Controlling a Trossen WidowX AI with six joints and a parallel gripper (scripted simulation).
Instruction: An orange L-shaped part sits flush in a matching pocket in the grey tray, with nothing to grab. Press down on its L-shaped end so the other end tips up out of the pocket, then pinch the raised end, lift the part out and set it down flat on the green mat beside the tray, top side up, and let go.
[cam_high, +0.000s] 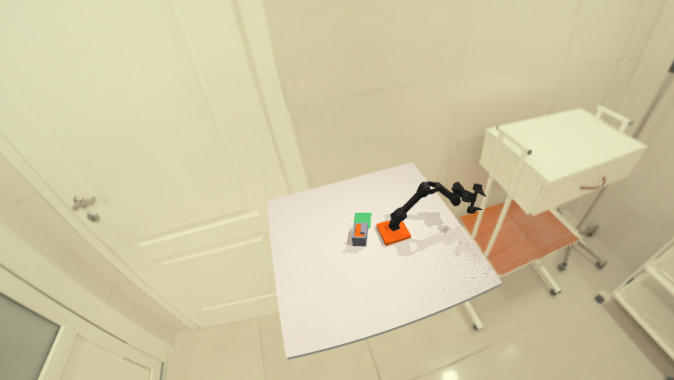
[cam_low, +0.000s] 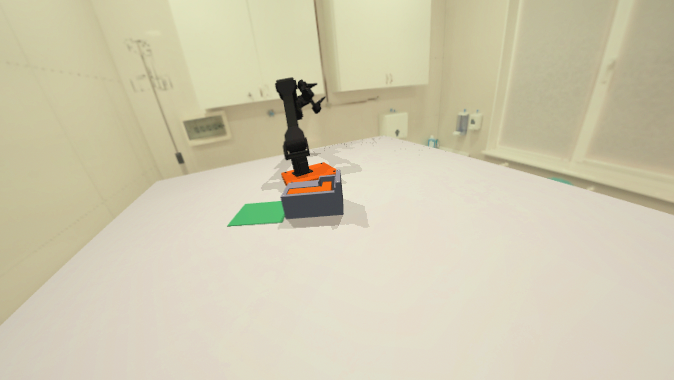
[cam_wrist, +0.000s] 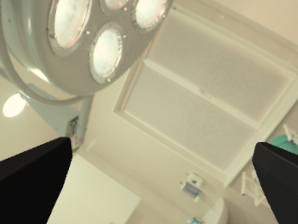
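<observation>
Now: the orange L-shaped part 670 mm ahead of my gripper tip, 390 mm to the right of it and 260 mm below it. The rest, counted from my gripper tip: green mat 580 mm ahead, 530 mm to the right, 320 mm below.
</observation>
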